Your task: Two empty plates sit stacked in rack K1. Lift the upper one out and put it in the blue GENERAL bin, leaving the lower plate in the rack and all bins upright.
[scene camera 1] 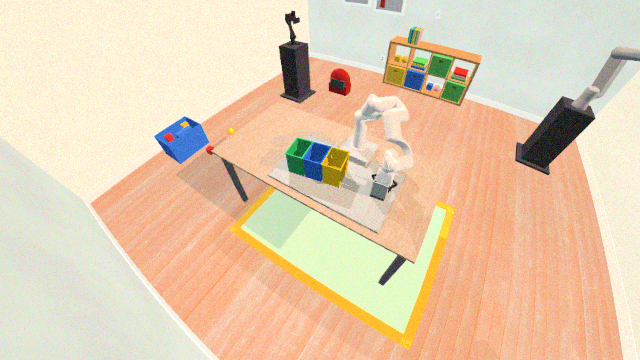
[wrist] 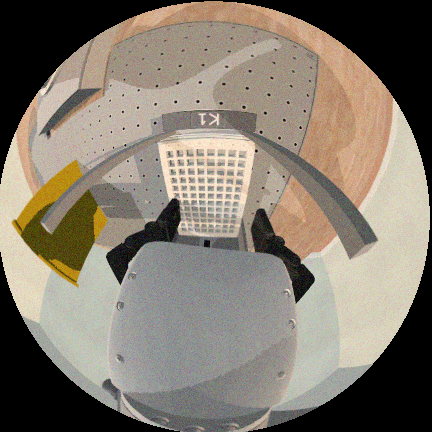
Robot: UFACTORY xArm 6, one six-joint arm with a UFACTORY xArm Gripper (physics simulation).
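Pixels of known places: gripper, fingertip midpoint: [wrist: 216,213]; arm's base, link origin: [scene camera 1: 358,145].
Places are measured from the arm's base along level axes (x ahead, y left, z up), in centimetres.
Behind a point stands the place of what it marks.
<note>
Rack K1 [scene camera 1: 379,191] @(x 34.4, y 33.8, z 4.8 cm) [wrist: 176,121] @(x 20.5, y 28.0, z -1.5 cm) is a grey holder at the right part of the perforated board. The upper plate [wrist: 210,145] @(x 22.2, y 32.0, z 1.5 cm), cream with a grid of square wells, lies in it. The lower plate cannot be told apart beneath it. My gripper [scene camera 1: 384,182] @(x 29.2, y 33.7, z 1.8 cm) [wrist: 216,213] @(x 29.2, y 33.7, z 1.8 cm) is open, with its black fingers on either side of the plate's near end in the wrist view; nothing is held. Whether the fingers touch the plate cannot be told. The blue bin [scene camera 1: 314,168] @(x 44.5, y -8.9, z 8.5 cm) stands upright between the green bin [scene camera 1: 295,163] @(x 47.4, y -22.7, z 7.5 cm) and the yellow bin [scene camera 1: 334,175] @(x 41.6, y 4.9, z 7.8 cm) [wrist: 59,187] @(x 26.9, y 5.4, z 2.9 cm). Their labels cannot be read.
The perforated board [scene camera 1: 367,219] @(x 51.6, y 35.8, z -3.2 cm) [wrist: 250,85] @(x 14.7, y 34.8, z -3.2 cm) lies on the wooden table [scene camera 1: 407,237] @(x 48.3, y 61.1, z -4.5 cm). Two long grey rack arms flank the plate in the wrist view. A grey block [wrist: 95,65] stands at upper left there. A red cube [scene camera 1: 209,149] and a yellow ball [scene camera 1: 230,131] are at the table's left end.
</note>
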